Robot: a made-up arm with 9 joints. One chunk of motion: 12 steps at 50 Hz.
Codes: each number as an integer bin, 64 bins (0 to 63) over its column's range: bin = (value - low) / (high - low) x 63, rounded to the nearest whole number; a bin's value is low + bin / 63 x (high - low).
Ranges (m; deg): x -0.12..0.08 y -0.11..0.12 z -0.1..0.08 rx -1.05..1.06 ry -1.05..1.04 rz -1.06..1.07
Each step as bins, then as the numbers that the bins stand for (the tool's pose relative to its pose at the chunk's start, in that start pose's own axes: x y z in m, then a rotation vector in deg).
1 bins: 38 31 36 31 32 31
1 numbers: 0.0006 0.0032 0.0029 -0.01 0.01 -0.01
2 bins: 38 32 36 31 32 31
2 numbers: 0.0006 0.0068 0.0029 -0.01 0.01 -0.01
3 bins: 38 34 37 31 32 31
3 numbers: 0.0006 0.0141 0.0057 -0.01 0.01 -0.01
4 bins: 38 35 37 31 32 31
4 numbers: 0.0006 0.0178 0.0057 -0.01 0.01 -0.01
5 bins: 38 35 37 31 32 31
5 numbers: 0.0006 0.0178 0.0057 -0.01 0.01 -0.01
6 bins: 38 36 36 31 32 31
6 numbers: 0.0006 0.0214 0.0029 -0.01 0.01 -0.01
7 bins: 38 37 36 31 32 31
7 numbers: 0.0006 0.0251 0.0029 -0.01 0.01 -0.01
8 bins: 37 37 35 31 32 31
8 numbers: -0.0025 0.0251 0.0000 -0.01 0.01 -0.01
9 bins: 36 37 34 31 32 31
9 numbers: -0.0057 0.0251 -0.0029 -0.01 0.01 -0.01
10 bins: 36 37 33 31 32 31
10 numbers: -0.0057 0.0251 -0.0057 -0.01 0.01 -0.01
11 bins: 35 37 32 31 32 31
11 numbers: -0.0089 0.0251 -0.0086 -0.01 0.01 -0.01
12 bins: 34 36 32 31 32 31
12 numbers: -0.0121 0.0214 -0.0086 -0.01 0.01 -0.01
